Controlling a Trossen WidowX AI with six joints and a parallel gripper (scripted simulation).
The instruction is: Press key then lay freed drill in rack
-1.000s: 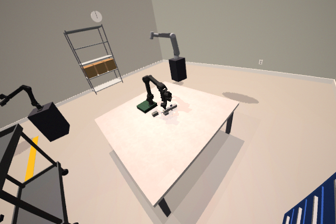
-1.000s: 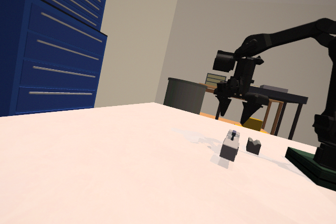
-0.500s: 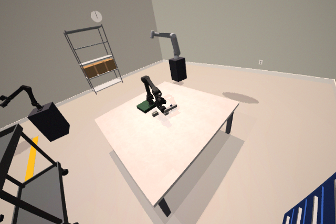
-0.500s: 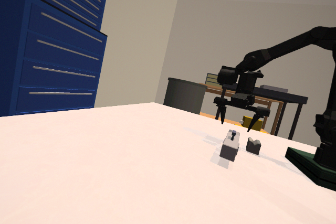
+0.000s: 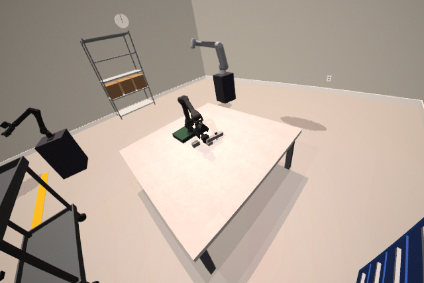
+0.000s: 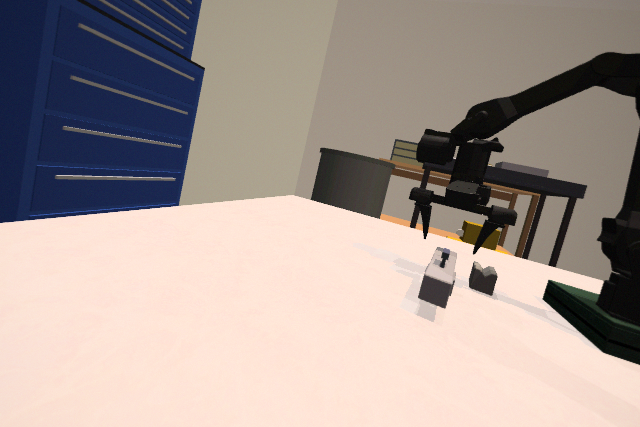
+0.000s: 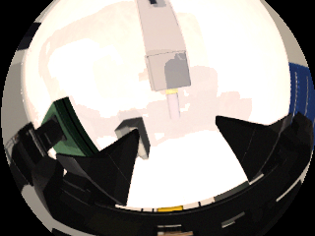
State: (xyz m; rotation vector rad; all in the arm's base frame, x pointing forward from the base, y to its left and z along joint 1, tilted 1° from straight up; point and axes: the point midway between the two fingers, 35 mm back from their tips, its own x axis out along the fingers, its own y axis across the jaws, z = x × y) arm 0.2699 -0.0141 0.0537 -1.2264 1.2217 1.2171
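Right now my gripper tip is 70 mm to the right of the pale yellow drill and 20 mm above it. Also, from my gripper tip: grey holder block: 120 mm to the left, 30 mm below; then dark grey v-notched block: 70 mm behind, 50 mm below, 40 mm to the right; then small dark blue key: 150 mm to the left, 10 mm below.
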